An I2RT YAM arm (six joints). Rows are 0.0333 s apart.
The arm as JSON. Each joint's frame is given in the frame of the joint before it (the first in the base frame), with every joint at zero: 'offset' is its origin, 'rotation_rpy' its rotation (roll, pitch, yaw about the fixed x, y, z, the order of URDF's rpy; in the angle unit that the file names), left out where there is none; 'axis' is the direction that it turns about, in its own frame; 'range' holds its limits. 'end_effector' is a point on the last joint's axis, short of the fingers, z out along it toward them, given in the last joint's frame.
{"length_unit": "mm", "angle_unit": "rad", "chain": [
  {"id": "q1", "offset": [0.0, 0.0, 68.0], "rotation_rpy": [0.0, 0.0, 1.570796], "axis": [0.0, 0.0, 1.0], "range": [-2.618, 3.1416]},
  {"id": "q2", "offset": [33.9, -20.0, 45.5], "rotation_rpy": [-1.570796, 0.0, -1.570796], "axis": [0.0, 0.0, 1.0], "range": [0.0, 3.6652]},
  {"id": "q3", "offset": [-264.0, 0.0, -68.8], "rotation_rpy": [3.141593, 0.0, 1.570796], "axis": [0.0, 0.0, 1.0], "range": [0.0, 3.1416]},
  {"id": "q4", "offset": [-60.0, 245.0, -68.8], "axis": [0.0, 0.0, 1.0], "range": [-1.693, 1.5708]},
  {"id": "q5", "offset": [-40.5, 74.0, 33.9], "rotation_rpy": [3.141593, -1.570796, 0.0], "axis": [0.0, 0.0, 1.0], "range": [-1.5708, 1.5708]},
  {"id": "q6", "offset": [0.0, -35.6, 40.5], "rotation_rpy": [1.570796, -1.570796, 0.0], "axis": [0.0, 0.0, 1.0], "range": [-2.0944, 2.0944]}
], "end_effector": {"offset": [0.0, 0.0, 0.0]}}
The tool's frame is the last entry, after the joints.
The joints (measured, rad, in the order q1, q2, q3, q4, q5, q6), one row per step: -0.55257, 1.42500, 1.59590, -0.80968, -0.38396, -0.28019; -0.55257, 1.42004, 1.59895, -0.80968, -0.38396, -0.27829; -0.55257, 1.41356, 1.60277, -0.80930, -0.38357, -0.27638; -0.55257, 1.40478, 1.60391, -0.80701, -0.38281, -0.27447; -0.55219, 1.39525, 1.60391, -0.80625, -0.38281, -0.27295; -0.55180, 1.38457, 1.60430, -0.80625, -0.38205, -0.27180; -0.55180, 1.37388, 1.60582, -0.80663, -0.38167, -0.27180; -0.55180, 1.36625, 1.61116, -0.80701, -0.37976, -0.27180; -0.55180, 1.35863, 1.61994, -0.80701, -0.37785, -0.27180; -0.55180, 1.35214, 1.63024, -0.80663, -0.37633, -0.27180; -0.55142, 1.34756, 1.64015, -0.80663, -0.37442, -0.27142; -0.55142, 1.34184, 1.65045, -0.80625, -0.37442, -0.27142; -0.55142, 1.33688, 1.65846, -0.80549, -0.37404, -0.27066; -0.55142, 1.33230, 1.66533, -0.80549, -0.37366, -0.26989; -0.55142, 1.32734, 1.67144, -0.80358, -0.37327, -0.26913; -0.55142, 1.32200, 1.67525, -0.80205, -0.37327, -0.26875; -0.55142, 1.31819, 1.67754, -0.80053, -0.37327, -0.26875
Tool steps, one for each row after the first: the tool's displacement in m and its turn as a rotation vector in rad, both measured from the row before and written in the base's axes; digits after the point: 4 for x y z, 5 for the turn. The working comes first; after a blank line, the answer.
Tool pose at each row, in the base's axes (x y z in m, rotation vector in rad; the steps are taken from these numbers as rounded here): 0.2613, -0.1455, 0.4117, 0.08354, 2.15542, -0.05508; 0.2600, -0.1446, 0.4140, 0.08323, 2.14832, -0.05814; 0.2582, -0.1435, 0.4171, 0.08235, 2.13898, -0.06294; 0.2560, -0.1422, 0.4200, 0.08124, 2.12837, -0.06887; 0.2536, -0.1406, 0.4227, 0.07943, 2.11927, -0.07301; 0.2508, -0.1388, 0.4257, 0.07744, 2.10969, -0.07849; 0.2478, -0.1370, 0.4289, 0.07421, 2.09937, -0.08485; 0.2455, -0.1356, 0.4325, 0.07169, 2.08874, -0.09311; 0.2429, -0.1341, 0.4373, 0.06811, 2.07470, -0.10321; 0.2405, -0.1327, 0.4422, 0.06412, 2.05985, -0.11324; 0.2386, -0.1315, 0.4464, 0.06117, 2.04740, -0.12179; 0.2363, -0.1301, 0.4511, 0.05653, 2.03282, -0.12982; 0.2343, -0.1289, 0.4548, 0.05367, 2.02064, -0.13639; 0.2325, -0.1277, 0.4581, 0.05147, 2.01047, -0.14181; 0.2306, -0.1266, 0.4613, 0.04884, 1.99893, -0.14795; 0.2288, -0.1255, 0.4639, 0.04623, 1.98936, -0.15282; 0.2275, -0.1247, 0.4657, 0.04411, 1.98255, -0.15646

-0.0013, 0.0009, 0.0023, -0.00262, -0.00696, -0.00105; -0.0018, 0.0011, 0.0031, -0.00420, -0.00911, -0.00134; -0.0022, 0.0013, 0.0029, -0.00517, -0.01032, -0.00164; -0.0024, 0.0016, 0.0027, -0.00412, -0.00889, -0.00042; -0.0028, 0.0018, 0.0030, -0.00519, -0.00930, -0.00084; -0.0030, 0.0018, 0.0032, -0.00638, -0.00997, -0.00031; -0.0023, 0.0014, 0.0036, -0.00748, -0.01017, -0.00161; -0.0026, 0.0015, 0.0048, -0.00945, -0.01344, -0.00162; -0.0024, 0.0014, 0.0049, -0.00966, -0.01421, -0.00131; -0.0019, 0.0012, 0.0042, -0.00807, -0.01189, -0.00145; -0.0023, 0.0014, 0.0047, -0.00859, -0.01397, 0.00000; -0.0020, 0.0012, 0.0037, -0.00667, -0.01169, -0.00067; -0.0018, 0.0012, 0.0033, -0.00546, -0.00976, -0.00067; -0.0019, 0.0011, 0.0032, -0.00627, -0.01105, -0.00067; -0.0018, 0.0011, 0.0026, -0.00525, -0.00915, -0.00015; -0.0013, 0.0008, 0.0018, -0.00399, -0.00648, -0.00001
